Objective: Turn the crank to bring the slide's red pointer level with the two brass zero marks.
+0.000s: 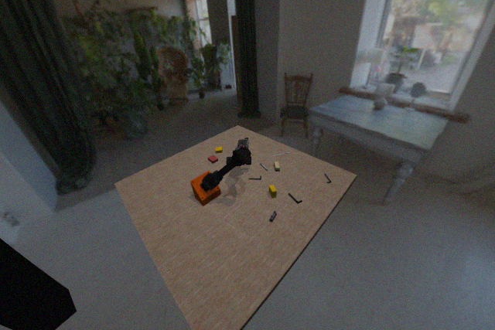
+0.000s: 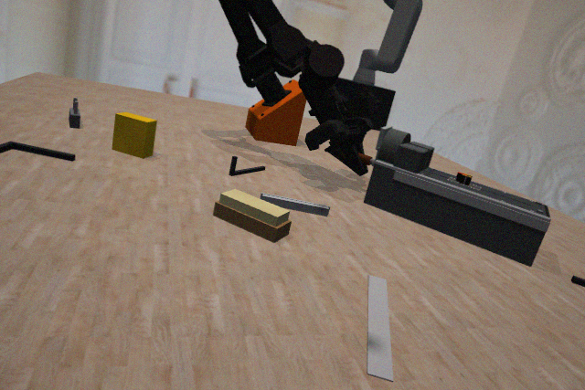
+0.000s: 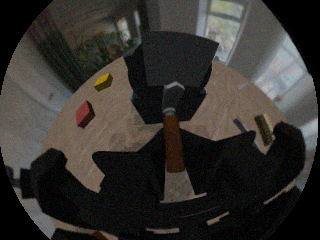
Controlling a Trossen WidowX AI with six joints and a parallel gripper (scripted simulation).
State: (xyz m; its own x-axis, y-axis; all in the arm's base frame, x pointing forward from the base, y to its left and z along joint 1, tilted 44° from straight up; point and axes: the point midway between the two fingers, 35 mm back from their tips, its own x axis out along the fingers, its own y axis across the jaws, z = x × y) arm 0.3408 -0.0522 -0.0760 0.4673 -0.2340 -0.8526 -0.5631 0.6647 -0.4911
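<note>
Right now my gripper tip is 2 cm past the brown crank handle, 1 cm to the left of it and 3 cm below it. Also, from my gripper tip: red pointer: 13 cm ahead, 8 cm to the left, 5 cm above; then red block: 7 cm behind, 24 cm to the left, 2 cm below; then grey bar: 8 cm ahead, 17 cm to the right, 3 cm below.
</note>
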